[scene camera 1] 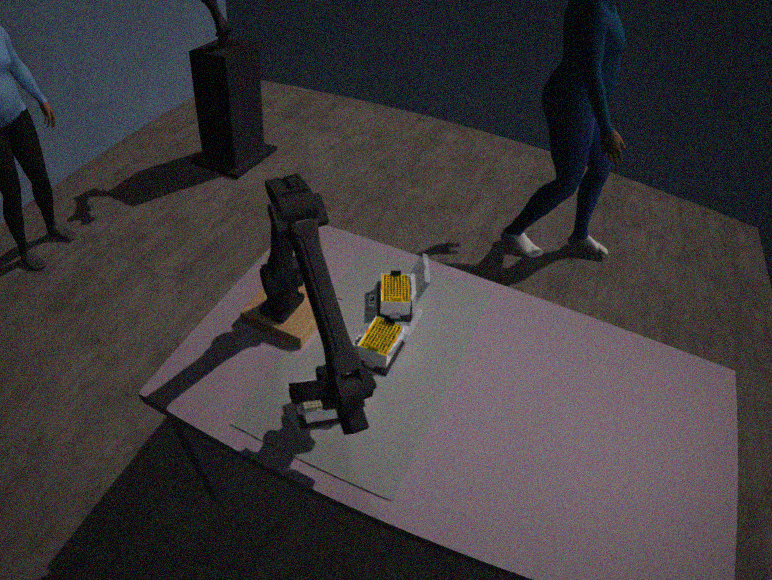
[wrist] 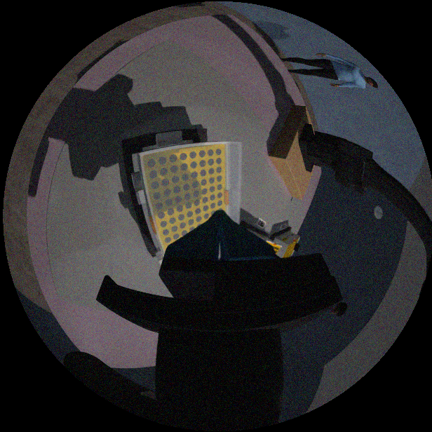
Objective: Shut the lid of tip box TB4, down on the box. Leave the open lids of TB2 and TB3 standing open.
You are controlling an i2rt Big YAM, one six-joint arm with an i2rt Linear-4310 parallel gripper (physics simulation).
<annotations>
same spot on grey-green mat: (wrist: 92,230) = (scene camera 1: 339,445)
</annotations>
